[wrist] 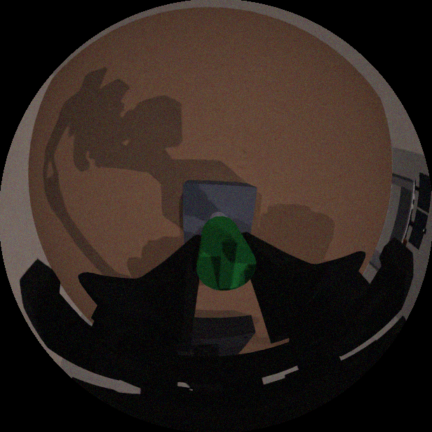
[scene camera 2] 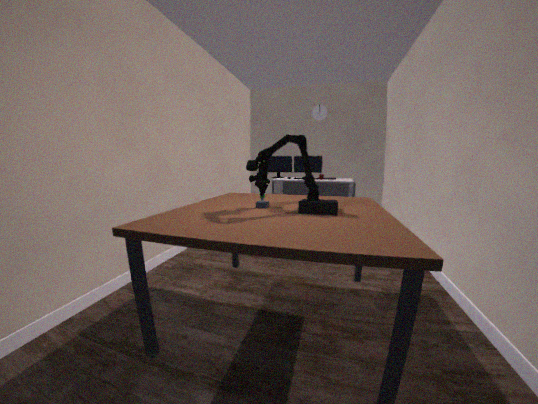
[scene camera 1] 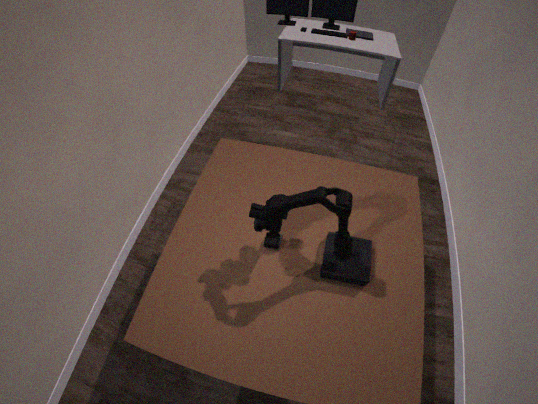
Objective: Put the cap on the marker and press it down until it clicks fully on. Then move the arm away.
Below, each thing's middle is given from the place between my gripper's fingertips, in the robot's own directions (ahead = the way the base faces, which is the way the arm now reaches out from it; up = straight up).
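Labels:
Counted from my hand: blue-grey block [wrist: 200, 198], 6 cm below; green cap [wrist: 225, 262], 1 cm above.

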